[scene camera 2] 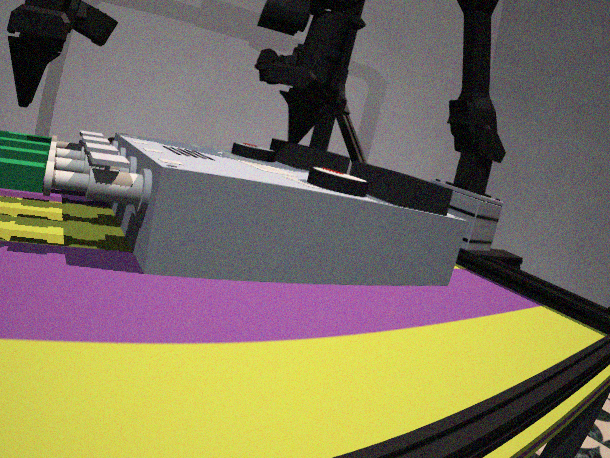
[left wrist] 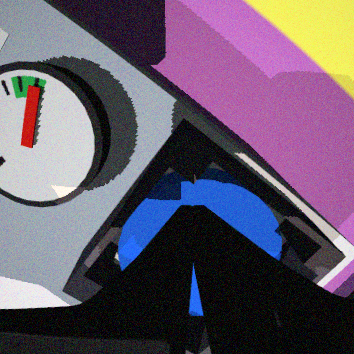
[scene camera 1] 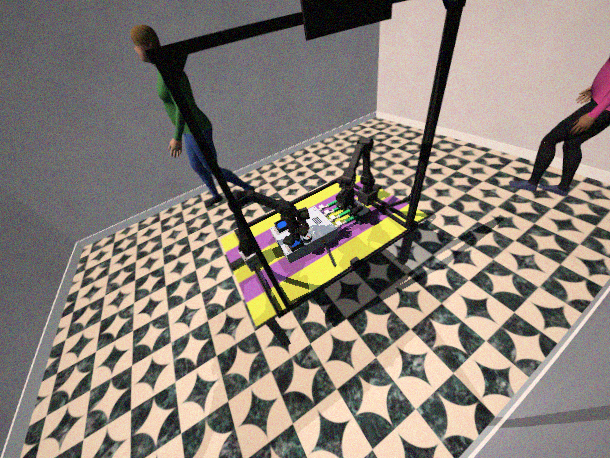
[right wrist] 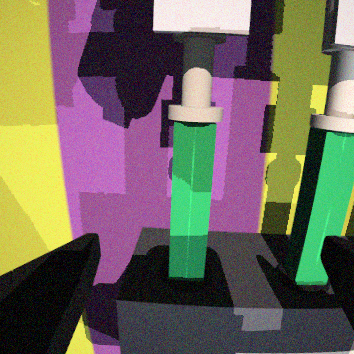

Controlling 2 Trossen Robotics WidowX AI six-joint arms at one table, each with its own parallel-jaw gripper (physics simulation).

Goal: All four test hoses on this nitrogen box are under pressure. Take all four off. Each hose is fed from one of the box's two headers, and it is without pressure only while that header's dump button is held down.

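Places are measured from the left arm's base along level axes (x ahead, y left, z up), in millimetres.
Where they show: left gripper, between the fingertips: (left wrist: 190,216) (scene camera 1: 298,241); right gripper, between the fingertips: (scene camera 2: 25,105) (scene camera 1: 349,213) (right wrist: 212,246); left arm's base, origin of its link: (scene camera 2: 468,191) (scene camera 1: 248,251); right arm's base, origin of its link: (scene camera 1: 367,190).
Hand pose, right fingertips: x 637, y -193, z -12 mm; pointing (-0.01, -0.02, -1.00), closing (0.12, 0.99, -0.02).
Things, the pixels of their centre, and the offset from my right fingertips. "pt": a spot on its surface instead.
- blue dump button, middle of its body: (scene camera 1: 282,226) dx -365, dy +250, dz -14 mm
- blue button, middle of its body: (left wrist: 198,242) dx -393, dy +62, dz -14 mm
- green hose, a spot on its surface: (right wrist: 192,200) pt dx -5, dy -7, dz -35 mm
- dark block, a spot on its surface: (right wrist: 175,322) (scene camera 1: 358,212) pt dx +57, dy -21, dz -19 mm
- round gauge, a spot on its surface: (left wrist: 60,135) pt dx -320, dy +42, dz -5 mm
- second gauge, middle of its body: (scene camera 2: 338,181) dx -281, dy +237, dz -12 mm
The nitrogen box (scene camera 1: 320,236) (scene camera 2: 300,230) has a blue dump button (scene camera 1: 281,224) at the back in scene camera 1. Another blue button (left wrist: 225,202) sits inside a black guard. My left gripper (scene camera 1: 297,238) (scene camera 2: 295,142) (left wrist: 190,216) is shut and empty over this guarded button; whether it touches it is hard to tell. My right gripper (scene camera 2: 24,105) (right wrist: 212,246) is open, above the hoses. In the right wrist view, one green hose (right wrist: 192,200) runs between its fingers and another green hose (right wrist: 322,210) passes by the right finger. Both hoses' pale fittings meet the sockets.
A dark block (scene camera 1: 361,214) (right wrist: 175,322) lies under the hoses' free ends. A round gauge (left wrist: 60,135) with a red needle in its green band stands beside the guarded button. A second gauge (scene camera 2: 337,181) stands near the box's front edge. A black frame (scene camera 1: 434,115) surrounds the table.
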